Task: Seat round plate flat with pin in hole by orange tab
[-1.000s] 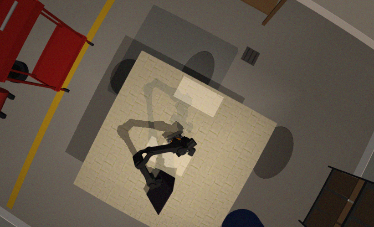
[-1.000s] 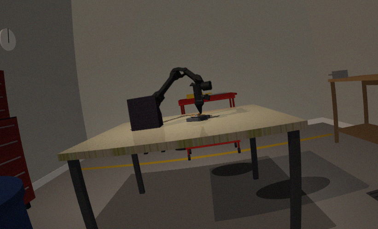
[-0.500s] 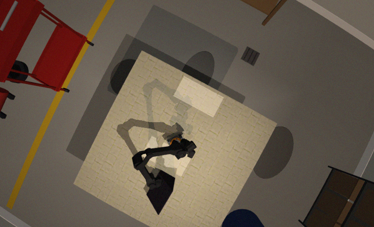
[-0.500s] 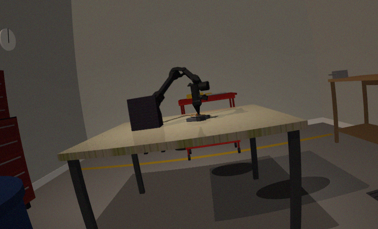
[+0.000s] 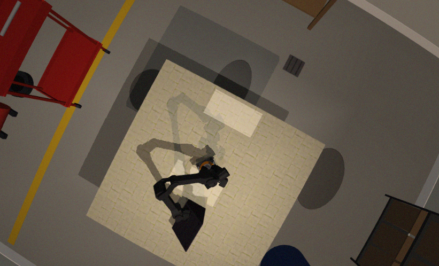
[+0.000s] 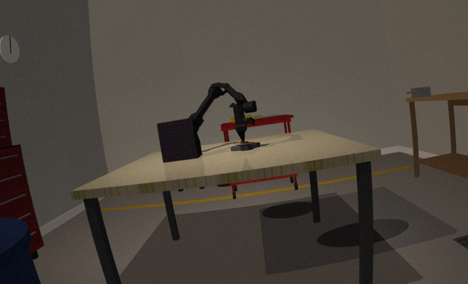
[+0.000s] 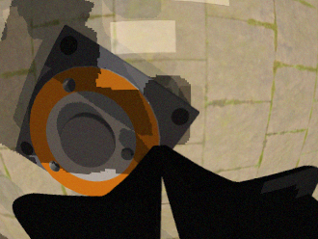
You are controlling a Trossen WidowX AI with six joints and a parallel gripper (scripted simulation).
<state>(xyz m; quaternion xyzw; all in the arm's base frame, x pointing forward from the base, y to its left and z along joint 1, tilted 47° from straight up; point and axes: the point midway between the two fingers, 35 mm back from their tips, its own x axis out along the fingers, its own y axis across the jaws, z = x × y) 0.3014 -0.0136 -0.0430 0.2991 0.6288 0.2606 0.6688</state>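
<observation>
Now: the round plate 30 mm to the left of my gripper tip and 10 mm below it. Also, from my gripper tip: square grey base 10 mm ahead, 50 mm to the left, 20 mm below.
</observation>
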